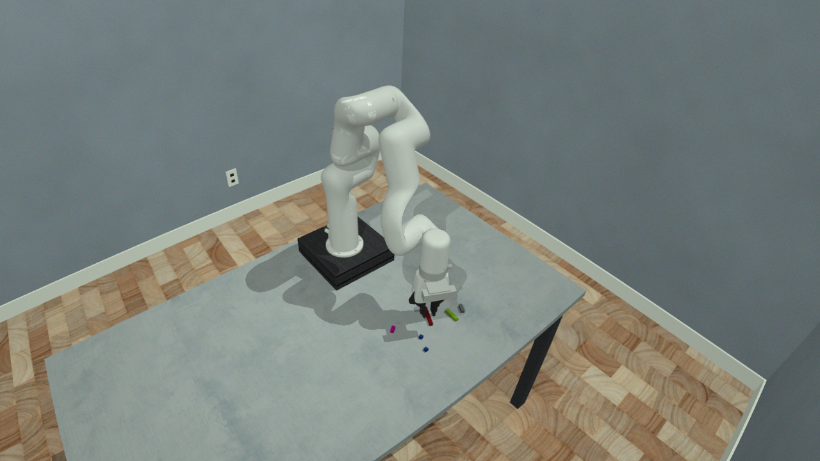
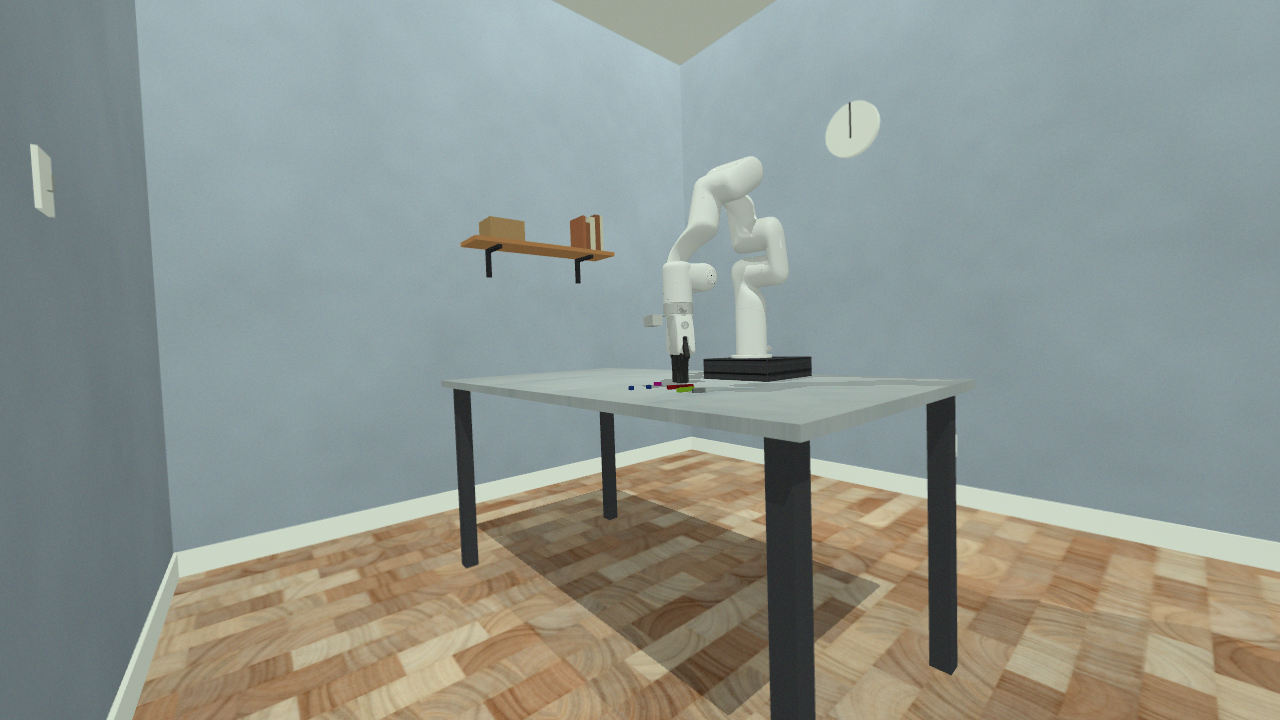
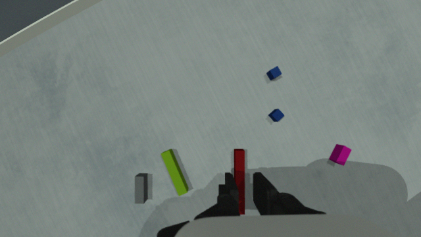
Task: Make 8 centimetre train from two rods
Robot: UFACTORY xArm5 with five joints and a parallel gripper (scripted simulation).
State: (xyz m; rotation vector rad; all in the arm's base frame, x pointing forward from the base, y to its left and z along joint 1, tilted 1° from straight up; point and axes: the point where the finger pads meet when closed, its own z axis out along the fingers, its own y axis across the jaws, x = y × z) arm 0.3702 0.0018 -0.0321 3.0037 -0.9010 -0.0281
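My hand is 30 mm above the red rod. Also, from my hand: lime rod (50 mm ahead, 50 mm to the left, 30 mm below); then magenta rod (40 mm behind, 110 mm to the right, 30 mm below); then grey rod (60 mm ahead, 100 mm to the left, 30 mm below).
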